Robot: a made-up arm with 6 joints. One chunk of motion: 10 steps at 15 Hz.
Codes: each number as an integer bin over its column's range. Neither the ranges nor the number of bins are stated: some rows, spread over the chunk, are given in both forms.
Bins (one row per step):
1: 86 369 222 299 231 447
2: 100 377 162 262 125 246
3: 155 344 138 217 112 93
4: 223 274 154 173 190 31
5: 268 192 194 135 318 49
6: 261 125 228 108 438 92
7: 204 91 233 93 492 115
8: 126 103 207 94 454 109
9: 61 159 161 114 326 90
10: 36 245 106 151 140 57
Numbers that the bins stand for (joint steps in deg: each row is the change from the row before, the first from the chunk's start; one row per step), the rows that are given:
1: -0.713 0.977 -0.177 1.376 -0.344 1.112
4: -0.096 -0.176 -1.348 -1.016 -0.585 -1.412
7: -0.182 -2.396 0.013 -2.535 1.188 -0.902
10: -0.938 -0.527 -2.175 -1.434 -0.878 -1.254
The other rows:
2: -0.650 1.074 -1.210 0.673 -0.966 -0.108
3: -0.402 0.674 -1.623 -0.181 -1.042 -1.036
5: 0.106 -1.170 -0.659 -1.737 0.167 -1.303
6: 0.075 -1.983 -0.074 -2.250 0.871 -1.042
8: -0.533 -2.250 -0.435 -2.516 0.965 -0.939
9: -0.825 -1.571 -1.227 -2.136 0.214 -1.054

